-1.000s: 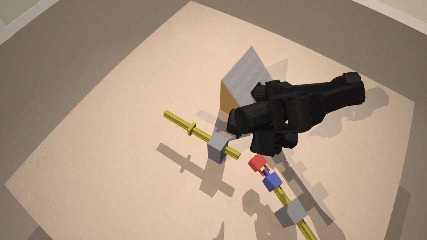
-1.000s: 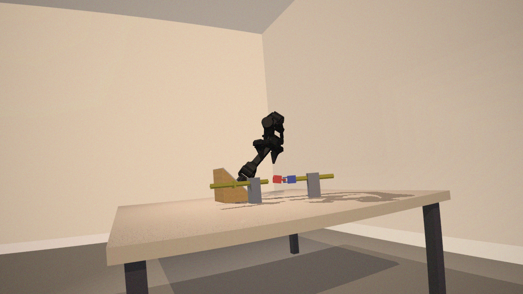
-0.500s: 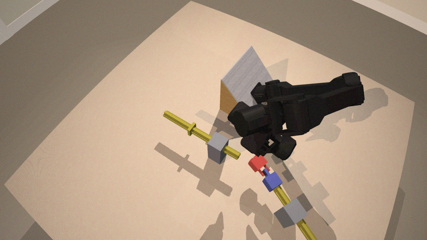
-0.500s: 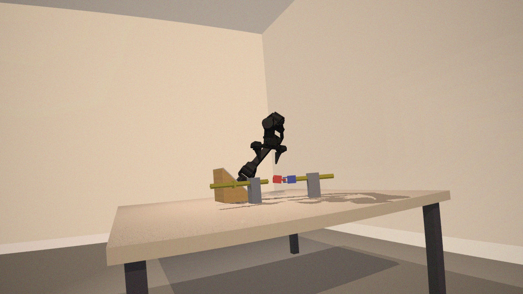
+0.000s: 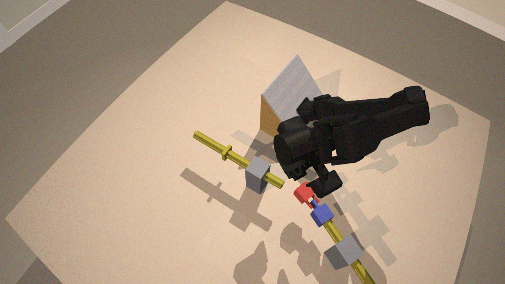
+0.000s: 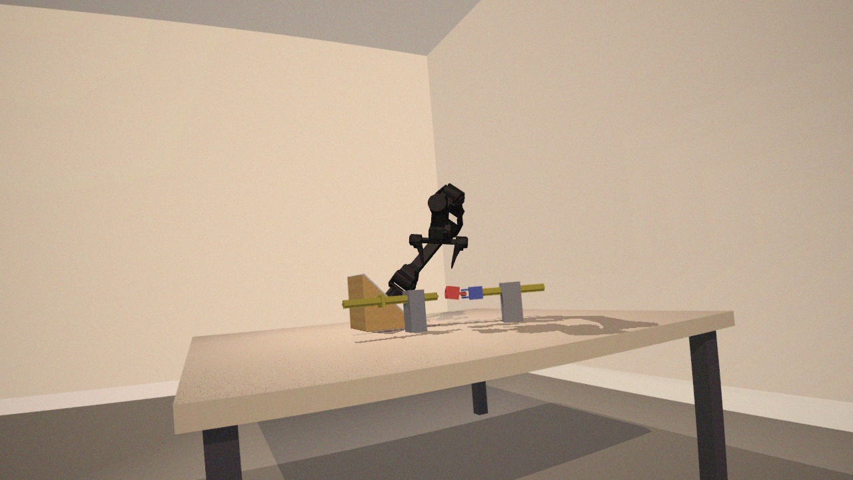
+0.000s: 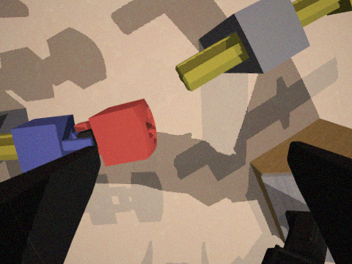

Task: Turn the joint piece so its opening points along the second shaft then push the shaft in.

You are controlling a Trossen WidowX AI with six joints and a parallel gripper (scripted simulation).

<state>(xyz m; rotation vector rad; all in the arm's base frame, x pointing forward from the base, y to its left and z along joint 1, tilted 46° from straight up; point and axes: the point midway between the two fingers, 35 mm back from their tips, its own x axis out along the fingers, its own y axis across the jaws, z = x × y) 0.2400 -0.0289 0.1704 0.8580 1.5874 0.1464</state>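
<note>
Now: gripper tip 1 cm short of the red joint piece, 5 cm to the right of it and 8 cm above it.
</note>
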